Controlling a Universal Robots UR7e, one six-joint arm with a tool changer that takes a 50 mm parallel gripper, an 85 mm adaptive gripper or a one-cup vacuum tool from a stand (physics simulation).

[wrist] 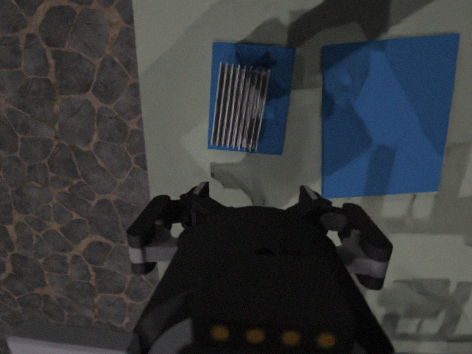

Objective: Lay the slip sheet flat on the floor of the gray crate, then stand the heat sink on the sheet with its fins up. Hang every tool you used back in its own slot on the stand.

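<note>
The heat sink [241, 107] lies on a small blue rectangle [280, 135] in the upper middle of the wrist view, with its thin silvery fins facing the camera. Its base is hidden under the fins. My gripper [255, 192] is open, its two black fingers spread wide with nothing between them. The fingertips show just below the heat sink in the picture, and the gripper is above the table, apart from the heat sink. The gray crate and the tool stand do not show in this view. I cannot make out a separate slip sheet.
A larger blue rectangle [385, 117] lies flat to the right of the heat sink. The pale green table top [172, 100] ends at a straight edge on the left, with brown and gray stone-patterned floor [75, 120] beyond it. Dark shadows cross the table.
</note>
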